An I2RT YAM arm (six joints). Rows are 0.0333 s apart.
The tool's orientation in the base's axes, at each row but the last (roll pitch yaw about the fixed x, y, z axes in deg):
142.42, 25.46, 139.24
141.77, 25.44, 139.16
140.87, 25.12, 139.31
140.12, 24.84, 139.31
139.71, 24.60, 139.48
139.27, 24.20, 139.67
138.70, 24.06, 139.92
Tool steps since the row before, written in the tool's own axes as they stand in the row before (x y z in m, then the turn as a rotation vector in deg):
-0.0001, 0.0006, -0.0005, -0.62, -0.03, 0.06
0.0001, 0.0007, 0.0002, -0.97, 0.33, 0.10
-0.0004, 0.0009, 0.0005, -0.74, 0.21, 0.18
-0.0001, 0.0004, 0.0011, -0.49, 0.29, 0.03
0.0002, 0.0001, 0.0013, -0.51, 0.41, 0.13
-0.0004, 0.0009, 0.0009, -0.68, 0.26, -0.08
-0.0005, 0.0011, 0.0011, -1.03, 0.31, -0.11
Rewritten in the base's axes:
-0.0001, 0.0003, 0.0007, 0.45, -0.37, 0.21
0.0003, 0.0006, 0.0002, 0.83, -0.29, 0.53
0.0009, 0.0006, 0.0003, 0.69, -0.23, 0.31
0.0009, 0.0005, -0.0005, 0.44, -0.06, 0.35
0.0008, 0.0006, -0.0009, 0.56, 0.05, 0.36
0.0011, 0.0007, 0.0001, 0.49, -0.23, 0.49
0.0014, 0.0009, 0.0001, 0.73, -0.41, 0.68

